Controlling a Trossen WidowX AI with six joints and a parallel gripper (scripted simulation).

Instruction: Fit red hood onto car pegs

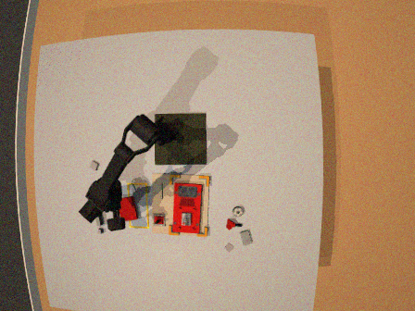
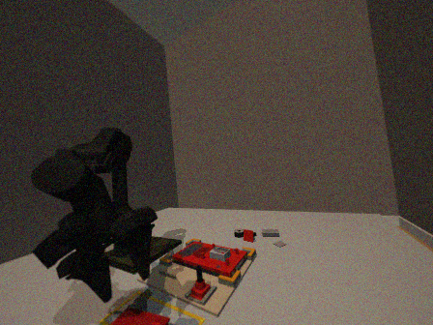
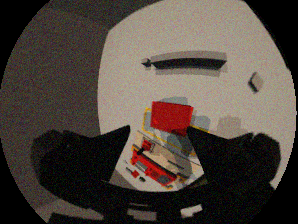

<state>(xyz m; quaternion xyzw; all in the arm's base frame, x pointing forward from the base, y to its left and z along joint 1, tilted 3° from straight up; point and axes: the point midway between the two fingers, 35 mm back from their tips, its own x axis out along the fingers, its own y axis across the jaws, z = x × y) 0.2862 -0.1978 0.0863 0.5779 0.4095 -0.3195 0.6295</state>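
Now: gripper tip 70 mm above the red hood. Also, from my gripper tip: long grey bar (10 mm behind, 140 mm to the right, 70 mm below); then grey engine block (50 mm ahead, 250 mm to the left, 60 mm below).
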